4 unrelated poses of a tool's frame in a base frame.
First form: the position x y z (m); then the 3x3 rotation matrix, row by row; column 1 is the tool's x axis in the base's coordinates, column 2 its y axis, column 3 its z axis. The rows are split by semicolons.
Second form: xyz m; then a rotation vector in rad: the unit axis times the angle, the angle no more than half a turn. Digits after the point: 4 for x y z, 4 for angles.
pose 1, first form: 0.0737 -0.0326 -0.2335; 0.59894 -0.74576 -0.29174; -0.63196 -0.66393 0.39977; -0.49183 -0.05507 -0.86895
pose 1, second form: 0.0737 -0.0326 -0.2335 -2.5731 1.1319 0.6438
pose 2, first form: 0.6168 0.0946 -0.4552; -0.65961 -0.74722 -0.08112; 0.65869 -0.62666 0.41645; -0.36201 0.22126 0.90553
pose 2, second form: 0.6168 0.0946 -0.4552 -0.3147 0.4529 2.2667
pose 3, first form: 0.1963 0.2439 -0.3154; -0.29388 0.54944 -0.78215; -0.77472 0.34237 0.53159; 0.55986 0.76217 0.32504
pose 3, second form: 0.1963 0.2439 -0.3154 0.2294 -1.3350 -1.3172
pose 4, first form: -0.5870 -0.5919 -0.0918; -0.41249 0.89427 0.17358; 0.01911 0.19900 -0.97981; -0.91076 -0.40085 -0.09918
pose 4, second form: -0.5870 -0.5919 -0.0918 0.8774 1.6433 -1.3263
